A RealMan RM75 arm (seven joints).
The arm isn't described. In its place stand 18 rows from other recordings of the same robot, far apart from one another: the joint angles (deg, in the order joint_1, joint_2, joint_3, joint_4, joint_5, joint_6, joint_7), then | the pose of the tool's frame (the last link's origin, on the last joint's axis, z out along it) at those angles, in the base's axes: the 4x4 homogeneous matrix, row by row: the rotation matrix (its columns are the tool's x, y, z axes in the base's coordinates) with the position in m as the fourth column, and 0 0 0 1 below.
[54.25 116.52 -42.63 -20.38 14.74 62.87 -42.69] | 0.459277, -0.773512, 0.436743, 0.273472; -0.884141, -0.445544, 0.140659, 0.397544; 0.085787, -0.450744, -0.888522, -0.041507; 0, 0, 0, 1
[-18.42 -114.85 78.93 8.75 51.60 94.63 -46.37] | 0.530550, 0.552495, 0.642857, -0.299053; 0.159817, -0.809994, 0.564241, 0.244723; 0.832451, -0.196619, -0.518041, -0.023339; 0, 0, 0, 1
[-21.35 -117.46 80.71 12.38 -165.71 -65.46 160.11] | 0.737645, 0.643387, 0.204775, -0.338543; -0.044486, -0.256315, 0.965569, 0.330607; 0.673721, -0.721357, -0.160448, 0.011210; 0, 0, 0, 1
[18.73 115.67 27.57 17.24 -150.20 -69.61 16.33] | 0.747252, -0.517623, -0.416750, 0.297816; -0.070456, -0.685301, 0.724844, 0.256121; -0.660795, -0.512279, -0.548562, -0.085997; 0, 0, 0, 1
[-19.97 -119.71 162.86 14.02 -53.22 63.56 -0.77] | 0.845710, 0.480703, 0.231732, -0.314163; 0.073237, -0.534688, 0.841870, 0.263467; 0.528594, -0.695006, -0.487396, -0.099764; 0, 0, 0, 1
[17.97 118.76 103.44 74.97 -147.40 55.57 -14.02] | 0.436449, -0.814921, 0.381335, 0.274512; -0.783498, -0.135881, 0.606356, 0.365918; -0.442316, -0.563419, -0.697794, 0.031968; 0, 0, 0, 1
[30.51 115.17 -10.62 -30.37 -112.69 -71.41 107.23] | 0.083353, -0.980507, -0.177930, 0.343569; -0.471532, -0.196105, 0.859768, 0.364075; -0.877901, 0.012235, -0.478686, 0.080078; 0, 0, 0, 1
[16.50 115.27 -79.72 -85.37 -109.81 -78.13 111.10] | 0.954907, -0.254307, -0.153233, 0.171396; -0.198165, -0.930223, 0.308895, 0.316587; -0.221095, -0.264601, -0.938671, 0.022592; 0, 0, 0, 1
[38.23 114.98 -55.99 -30.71 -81.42 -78.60 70.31] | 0.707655, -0.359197, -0.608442, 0.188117; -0.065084, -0.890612, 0.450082, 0.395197; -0.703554, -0.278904, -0.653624, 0.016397; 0, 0, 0, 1
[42.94 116.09 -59.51 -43.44 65.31 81.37 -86.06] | 0.933066, -0.286083, -0.218046, 0.175989; -0.247441, -0.950455, 0.188173, 0.390051; -0.261076, -0.121624, -0.957626, -0.011241; 0, 0, 0, 1
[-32.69 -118.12 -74.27 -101.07 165.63 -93.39 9.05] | 0.776122, 0.260072, -0.574454, -0.113508; 0.558541, -0.706366, 0.434831, 0.318083; -0.292687, -0.658338, -0.693487, -0.010293; 0, 0, 0, 1
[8.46 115.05 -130.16 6.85 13.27 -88.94 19.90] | 0.787105, -0.584646, -0.196608, 0.397500; -0.141228, -0.481094, 0.865219, 0.168573; -0.600434, -0.653251, -0.461240, -0.007959; 0, 0, 0, 1
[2.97 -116.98 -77.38 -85.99 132.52 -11.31 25.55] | 0.650180, 0.756888, -0.066234, -0.240294; 0.347668, -0.218870, 0.911714, 0.324014; 0.675569, -0.615806, -0.405451, 0.018523; 0, 0, 0, 1
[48.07 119.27 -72.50 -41.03 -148.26 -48.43 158.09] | 0.577223, -0.736972, 0.351691, 0.207941; -0.779776, -0.369610, 0.505310, 0.444645; -0.242411, -0.565917, -0.788020, -0.039433; 0, 0, 0, 1
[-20.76 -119.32 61.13 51.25 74.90 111.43 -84.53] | 0.530038, 0.092425, 0.842922, -0.179870; 0.141066, -0.989802, 0.019826, 0.270428; 0.836158, 0.108399, -0.537670, 0.042295; 0, 0, 0, 1
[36.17 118.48 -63.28 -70.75 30.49 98.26 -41.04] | 0.641684, -0.666587, 0.379347, 0.215207; -0.743813, -0.661479, 0.095848, 0.350566; 0.187039, -0.343668, -0.920277, 0.031247; 0, 0, 0, 1
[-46.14 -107.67 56.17 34.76 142.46 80.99 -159.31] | 0.118639, 0.946528, -0.300016, -0.268424; 0.987914, -0.082165, 0.131436, 0.396834; 0.099757, -0.311983, -0.944836, 0.037884; 0, 0, 0, 1
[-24.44 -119.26 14.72 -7.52 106.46 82.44 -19.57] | 0.683446, 0.522610, 0.509687, -0.286347; 0.029812, -0.717599, 0.695818, 0.256016; 0.729392, -0.460359, -0.506020, -0.082442; 0, 0, 0, 1
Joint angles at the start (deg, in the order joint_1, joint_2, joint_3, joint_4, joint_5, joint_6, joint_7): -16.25, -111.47, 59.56, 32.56, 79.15, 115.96, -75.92
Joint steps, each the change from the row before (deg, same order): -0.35, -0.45, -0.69, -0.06, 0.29, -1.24, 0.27; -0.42, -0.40, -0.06, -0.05, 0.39, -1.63, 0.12; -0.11, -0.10, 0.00, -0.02, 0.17, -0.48, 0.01; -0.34, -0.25, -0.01, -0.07, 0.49, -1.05, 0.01; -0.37, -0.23, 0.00, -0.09, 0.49, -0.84, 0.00; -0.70, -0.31, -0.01, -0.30, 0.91, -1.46, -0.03; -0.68, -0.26, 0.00, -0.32, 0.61, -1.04, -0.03; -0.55, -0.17, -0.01, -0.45, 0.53, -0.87, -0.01; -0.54, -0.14, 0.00, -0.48, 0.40, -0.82, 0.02; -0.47, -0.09, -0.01, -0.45, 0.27, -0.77, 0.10; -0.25, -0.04, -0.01, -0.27, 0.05, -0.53, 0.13; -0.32, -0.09, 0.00, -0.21, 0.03, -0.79, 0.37; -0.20, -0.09, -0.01, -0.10, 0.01, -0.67, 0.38; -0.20, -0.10, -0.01, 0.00, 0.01, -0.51, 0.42
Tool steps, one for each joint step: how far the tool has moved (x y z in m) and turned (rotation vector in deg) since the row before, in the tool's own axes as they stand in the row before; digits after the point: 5 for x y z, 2 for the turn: -0.00031, -0.00420, 0.00266, 1.16, 0.17, 0.44; -0.00164, -0.00462, 0.00382, 1.04, -0.43, 0.03; -0.00064, -0.00126, 0.00102, 0.30, -0.20, -0.05; -0.00145, -0.00291, 0.00279, 0.55, -0.52, -0.13; -0.00120, -0.00244, 0.00284, 0.33, -0.49, -0.13; -0.00208, -0.00434, 0.00459, 0.59, -0.94, -0.32; -0.00106, -0.00339, 0.00429, 0.29, -0.61, -0.21; -0.00133, -0.00270, 0.00315, 0.31, -0.52, -0.32; -0.00103, -0.00260, 0.00296, 0.31, -0.41, -0.27; -0.00072, -0.00245, 0.00237, 0.37, -0.32, -0.14; -0.00029, -0.00164, 0.00120, 0.35, -0.11, 0.01; -0.00010, -0.00235, 0.00186, 0.51, -0.15, 0.33; -0.00015, -0.00185, 0.00137, 0.47, -0.11, 0.37; 0.00023, -0.00148, 0.00148, 0.30, -0.09, 0.50
